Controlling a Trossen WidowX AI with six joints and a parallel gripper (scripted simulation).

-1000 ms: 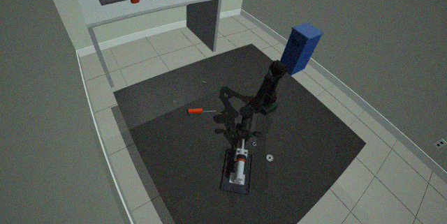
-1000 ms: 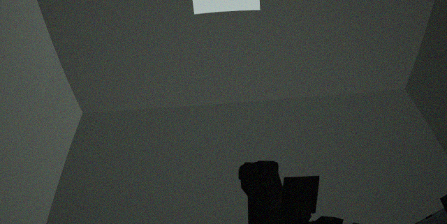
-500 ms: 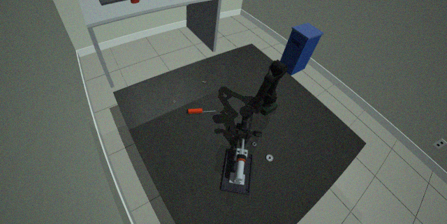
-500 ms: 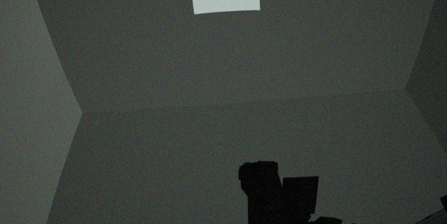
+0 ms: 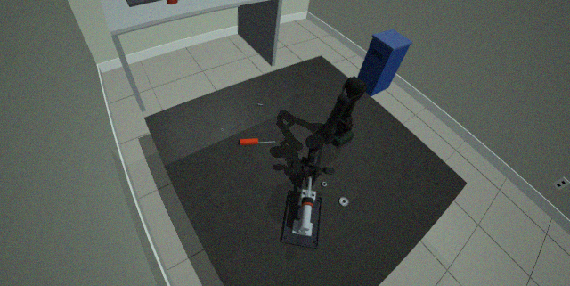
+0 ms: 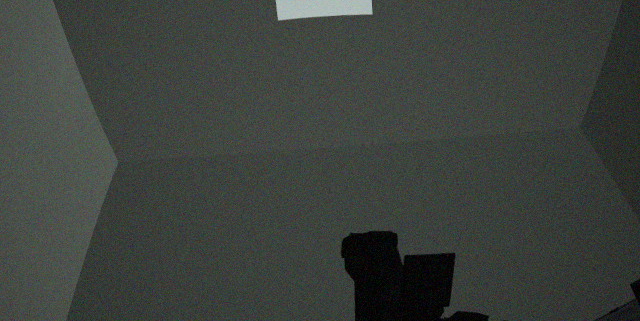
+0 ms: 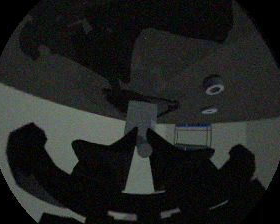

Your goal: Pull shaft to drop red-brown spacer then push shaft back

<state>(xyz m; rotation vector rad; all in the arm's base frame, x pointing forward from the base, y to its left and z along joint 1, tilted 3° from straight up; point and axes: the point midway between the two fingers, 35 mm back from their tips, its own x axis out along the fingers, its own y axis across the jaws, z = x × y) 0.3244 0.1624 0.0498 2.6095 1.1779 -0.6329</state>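
The pale shaft lies 20 mm ahead of my gripper tip, 30 mm to the left of it and 20 mm above it. From my gripper tip the other things lie so: orange-handled screwdriver: 60 mm ahead, 350 mm to the right, 60 mm below.
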